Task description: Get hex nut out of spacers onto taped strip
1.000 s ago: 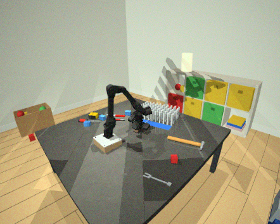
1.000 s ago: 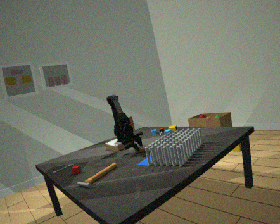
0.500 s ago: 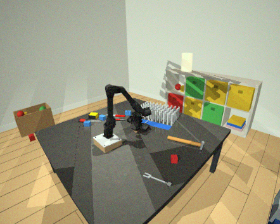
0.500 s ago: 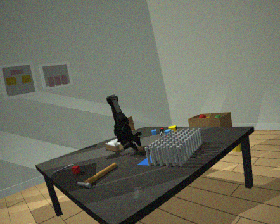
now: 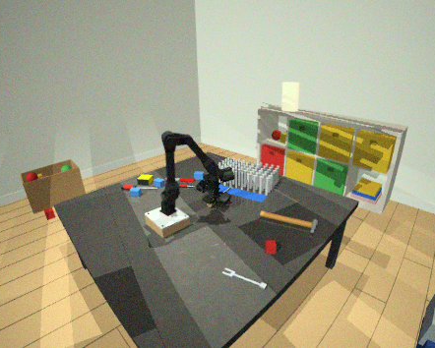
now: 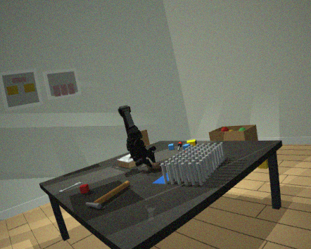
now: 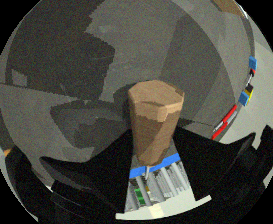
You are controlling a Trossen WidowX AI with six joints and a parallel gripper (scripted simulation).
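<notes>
My gripper tip is now 10 cm short of the hook tool and 1 cm to the right of it. Also, from my gripper tip: blue taped strip: 19 cm ahead, 2 cm to the right, 2 cm below; red cube: 44 cm to the right, 16 cm behind; yellow block: 55 cm to the left, 5 cm behind.
</notes>
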